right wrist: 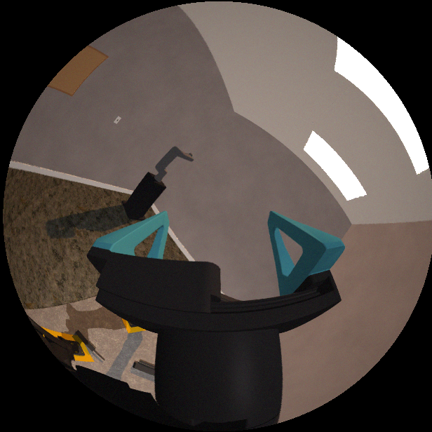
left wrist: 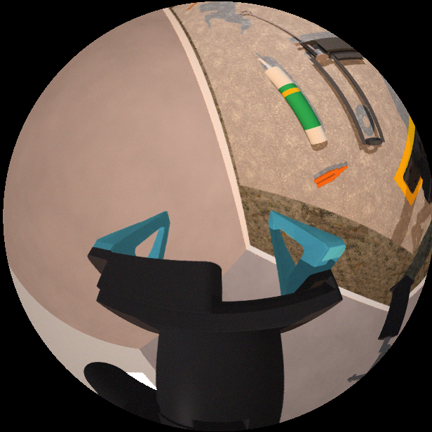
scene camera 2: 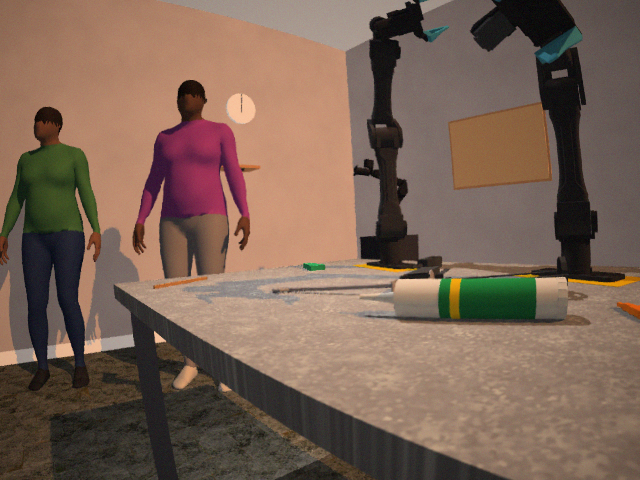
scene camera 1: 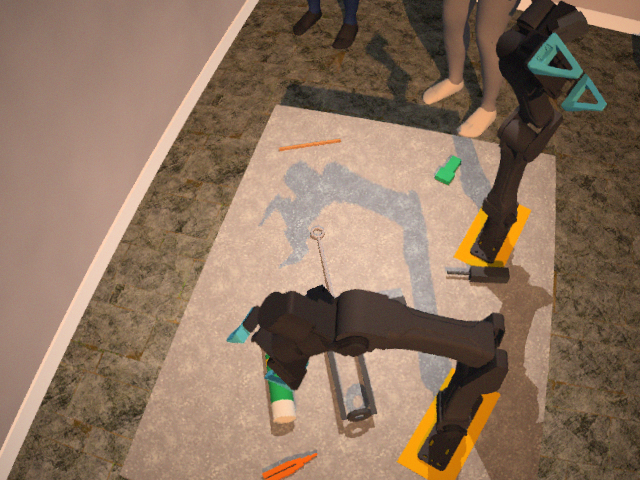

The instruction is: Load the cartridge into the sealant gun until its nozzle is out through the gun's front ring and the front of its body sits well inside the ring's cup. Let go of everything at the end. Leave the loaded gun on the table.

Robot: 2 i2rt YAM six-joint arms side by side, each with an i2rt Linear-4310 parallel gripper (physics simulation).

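Places are measured from the left arm's base along level axes (x left, y back, z up), in centimetres.
Pixels of known places: left gripper, fingertip midpoint: [scene camera 2: 529, 29] [scene camera 1: 247, 357]; right gripper, fingertip midpoint: [scene camera 2: 444, 10] [scene camera 1: 592, 91]; left arm's base, origin of the base link: [scene camera 2: 575, 277] [scene camera 1: 450, 427]; right arm's base, origin of the base link: [scene camera 2: 391, 266] [scene camera 1: 494, 232].
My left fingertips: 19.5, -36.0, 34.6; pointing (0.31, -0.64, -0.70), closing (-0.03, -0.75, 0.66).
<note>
Ahead of a thing's pixels: the offset from my left fingertips to its top centre, as dx, dy, dz. "*": to the spot under its first point.
The white-and-green cartridge {-11.0, -5.0, -29.5} [scene camera 1: 282, 408] [scene camera 2: 496, 298] [left wrist: 304, 110] lies on the table beside the sealant gun, nozzle pointing toward the gun's rod end. The sealant gun {* -14.0, +8.9, -31.4} [scene camera 1: 335, 383] [left wrist: 345, 49] lies with an empty cradle; its front ring {* -9.8, +17.4, -28.9} [scene camera 1: 358, 414] [left wrist: 373, 141] is at the opposite end. The rod's loop {* -46.5, -19.3, -33.8} [scene camera 1: 311, 233] [left wrist: 246, 13] sticks out behind. My left gripper [scene camera 1: 249, 358] [left wrist: 218, 216] is open and empty, high above the table; its arm hides part of the gun and cartridge in scene camera 1. My right gripper [scene camera 1: 592, 91] [right wrist: 218, 216] is open and empty, raised above its base.
Orange tool {+6.9, +10.9, -33.6} [scene camera 1: 289, 466] [left wrist: 330, 176] lies near the cartridge's rear end. A green block {-86.8, +2.0, -33.1} [scene camera 1: 448, 170] [scene camera 2: 313, 266], an orange stick {-73.5, -37.9, -33.8} [scene camera 1: 310, 144] [scene camera 2: 179, 282] and a dark-handled tool {-58.2, +23.8, -31.6} [scene camera 1: 488, 274] lie farther off. People stand beyond the table.
</note>
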